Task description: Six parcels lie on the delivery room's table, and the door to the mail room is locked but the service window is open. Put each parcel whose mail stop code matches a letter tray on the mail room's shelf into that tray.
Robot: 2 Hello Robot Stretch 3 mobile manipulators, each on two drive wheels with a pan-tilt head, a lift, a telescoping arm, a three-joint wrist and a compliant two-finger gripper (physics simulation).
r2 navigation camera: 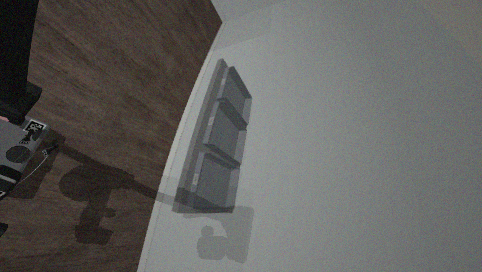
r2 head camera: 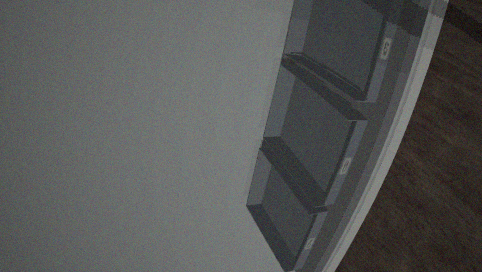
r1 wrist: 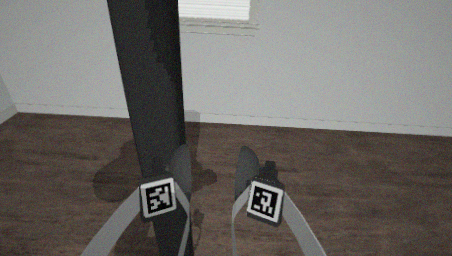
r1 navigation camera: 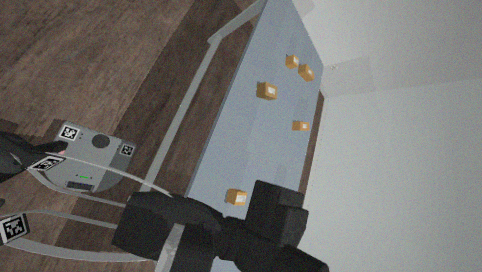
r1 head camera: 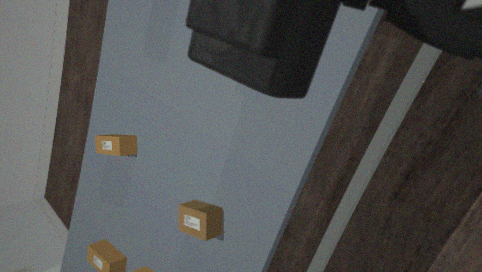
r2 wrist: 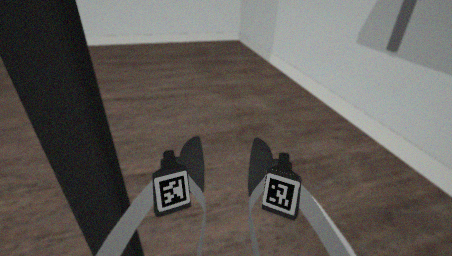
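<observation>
Brown parcels with white labels lie apart on the blue-grey table [r1 head camera: 160, 125] [r1 navigation camera: 240, 135]. One parcel [r1 head camera: 116, 145] [r1 navigation camera: 301, 125] is near the wall-side edge, another [r1 head camera: 201, 220] [r1 navigation camera: 267, 91] further in, and one [r1 navigation camera: 236, 197] beside r1's dark wrist. Two more [r1 navigation camera: 292, 61] [r1 navigation camera: 306, 73] lie close together. The label codes are too small to read. Three grey trays [r2 head camera: 340, 45] [r2 navigation camera: 216, 177], [r2 head camera: 317, 130] [r2 navigation camera: 225, 130], [r2 head camera: 287, 210] [r2 navigation camera: 235, 95] stand in a row on the wall shelf [r2 head camera: 361, 165] [r2 navigation camera: 194, 150]. r1's gripper [r1 wrist: 214, 152] is open over floor. r2's gripper [r2 wrist: 227, 145] is open over floor.
r1's base [r1 navigation camera: 92, 160] is beside the table's pale lower rail [r1 navigation camera: 185, 107]. r1's dark wrist hangs above the table. A window [r1 wrist: 215, 9] is in the wall. A dark mast [r1 wrist: 150, 100] [r2 wrist: 65, 125] shows in both wrist views. r2's base [r2 navigation camera: 17, 137] shows near the shelf wall.
</observation>
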